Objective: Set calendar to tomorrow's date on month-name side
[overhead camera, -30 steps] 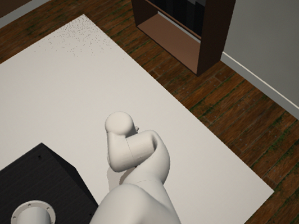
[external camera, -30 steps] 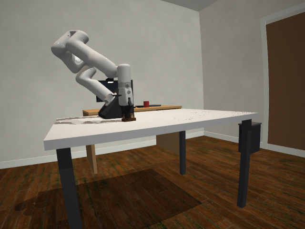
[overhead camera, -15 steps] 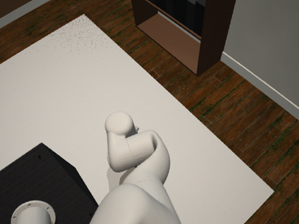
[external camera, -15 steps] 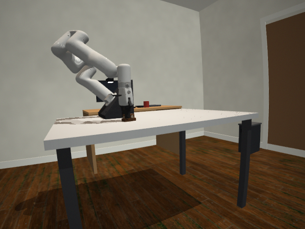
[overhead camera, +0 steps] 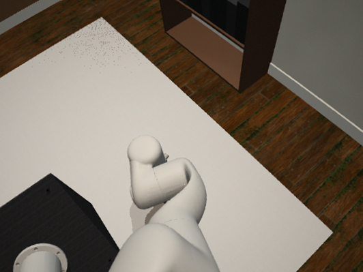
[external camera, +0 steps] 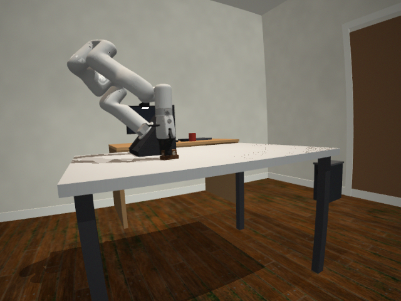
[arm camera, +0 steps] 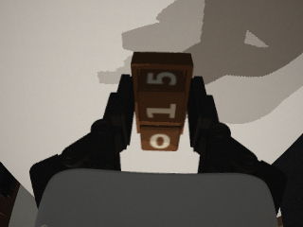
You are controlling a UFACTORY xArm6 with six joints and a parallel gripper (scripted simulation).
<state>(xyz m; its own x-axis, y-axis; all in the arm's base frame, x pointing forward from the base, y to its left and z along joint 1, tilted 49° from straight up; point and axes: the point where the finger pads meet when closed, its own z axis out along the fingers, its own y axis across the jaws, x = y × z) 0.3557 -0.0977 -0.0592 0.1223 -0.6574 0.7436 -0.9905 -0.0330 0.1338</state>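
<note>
My gripper is now 20 mm to the right of the brown tray and 30 mm above it.
</note>
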